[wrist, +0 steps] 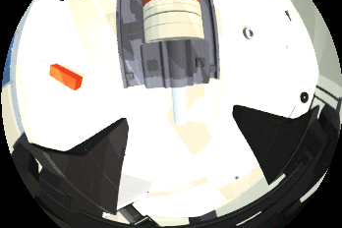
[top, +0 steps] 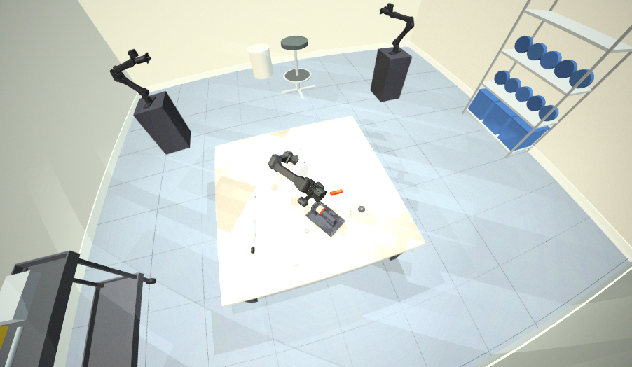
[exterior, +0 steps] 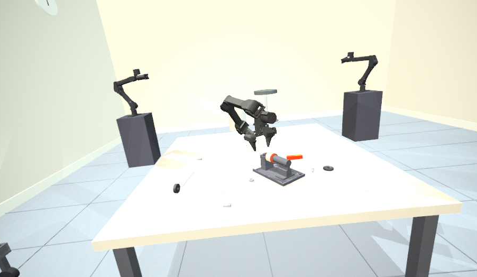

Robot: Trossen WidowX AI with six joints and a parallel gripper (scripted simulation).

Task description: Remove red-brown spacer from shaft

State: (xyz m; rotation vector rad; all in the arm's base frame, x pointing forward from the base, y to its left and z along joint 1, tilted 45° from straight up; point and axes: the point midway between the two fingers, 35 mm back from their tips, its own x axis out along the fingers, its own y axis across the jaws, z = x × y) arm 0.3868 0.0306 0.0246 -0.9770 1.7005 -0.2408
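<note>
My gripper tip is 4 cm short of the pale shaft, 2 cm to the right of it and 3 cm above it. The rest, counted from my gripper tip: thin rod (4 cm ahead, 42 cm to the right, 10 cm below); then cream spacer (8 cm ahead, 4 cm to the left, 3 cm below); then red-brown spacer (9 cm ahead, 5 cm to the left, 3 cm below).
</note>
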